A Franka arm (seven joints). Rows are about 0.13 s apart.
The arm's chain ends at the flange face. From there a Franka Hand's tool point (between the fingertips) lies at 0.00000 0.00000 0.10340 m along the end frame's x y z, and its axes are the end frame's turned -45 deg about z.
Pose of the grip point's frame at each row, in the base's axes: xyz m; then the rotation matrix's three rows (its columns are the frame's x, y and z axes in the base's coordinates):
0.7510, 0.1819, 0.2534; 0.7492, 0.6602, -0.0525; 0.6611, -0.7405, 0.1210; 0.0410, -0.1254, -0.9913
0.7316, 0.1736, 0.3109; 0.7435, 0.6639, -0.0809; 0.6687, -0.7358, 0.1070; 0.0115, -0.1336, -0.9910
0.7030, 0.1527, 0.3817; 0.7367, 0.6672, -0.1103; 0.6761, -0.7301, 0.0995; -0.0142, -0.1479, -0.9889
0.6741, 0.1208, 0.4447; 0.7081, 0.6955, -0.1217; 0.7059, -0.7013, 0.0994; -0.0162, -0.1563, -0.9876
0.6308, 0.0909, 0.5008; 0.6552, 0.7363, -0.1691; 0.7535, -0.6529, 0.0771; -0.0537, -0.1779, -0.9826
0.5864, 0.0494, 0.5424; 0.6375, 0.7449, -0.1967; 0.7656, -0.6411, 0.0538; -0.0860, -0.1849, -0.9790
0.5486, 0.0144, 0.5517; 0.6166, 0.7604, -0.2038; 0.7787, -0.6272, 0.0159; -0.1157, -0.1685, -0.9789
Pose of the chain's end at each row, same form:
0.7564, 0.1694, 0.3559; 0.9966, -0.0629, -0.0525; -0.0561, -0.9911, 0.1210; -0.0597, -0.1177, -0.9913
0.7400, 0.1625, 0.4134; 0.9952, -0.0563, -0.0809; -0.0474, -0.9931, 0.1070; -0.0863, -0.1026, -0.9910
0.7144, 0.1424, 0.4840; 0.9927, -0.0491, -0.1103; -0.0382, -0.9943, 0.0995; -0.1146, -0.0945, -0.9889
0.6867, 0.1105, 0.5468; 0.9925, -0.0089, -0.1217; 0.0033, -0.9950, 0.0994; -0.1220, -0.0991, -0.9876
0.6483, 0.0829, 0.6024; 0.9839, 0.0573, -0.1691; 0.0711, -0.9945, 0.0771; -0.1638, -0.0878, -0.9826
0.6067, 0.0438, 0.6436; 0.9775, 0.0759, -0.1967; 0.0880, -0.9947, 0.0538; -0.1916, -0.0699, -0.9790
0.5697, 0.0128, 0.6529; 0.9737, 0.1017, -0.2038; 0.1071, -0.9941, 0.0159; -0.2010, -0.0373, -0.9789

